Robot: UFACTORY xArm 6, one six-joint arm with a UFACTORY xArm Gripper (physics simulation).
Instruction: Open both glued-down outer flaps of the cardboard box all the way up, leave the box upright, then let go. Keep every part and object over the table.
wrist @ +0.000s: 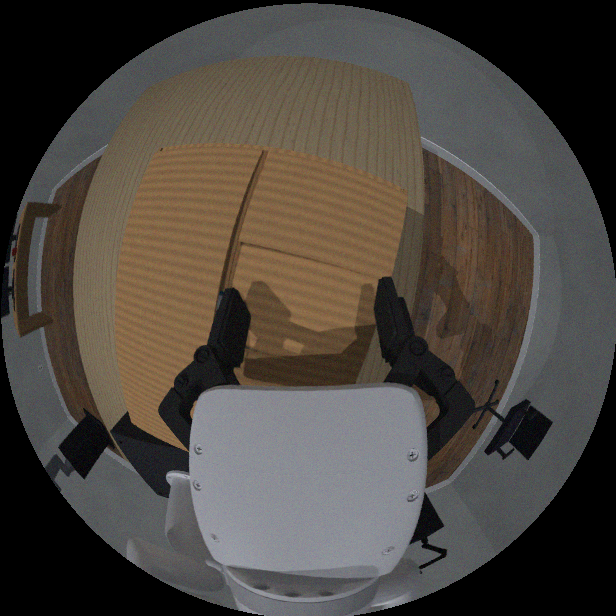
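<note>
The cardboard box (258,241) fills the middle of the wrist view, seen from above. Its darker top is split by a seam (244,218) running from the far edge toward me. The left flap (172,258) lies flat. The right side (333,201) is crossed by an edge (307,259), and the part nearer me is in shadow. A paler cardboard surface (258,97) wraps around the far and left sides; I cannot tell if it is a wall or a flap. My gripper (313,321) is open and empty, with both black fingers above the right half of the top.
The wooden table top (476,275) with a pale rim shows to the right and, as a strip, on the left (57,275). A brown frame (31,267) sits at the far left. Dark tripod stands (517,428) (86,442) are on the grey floor beyond the table.
</note>
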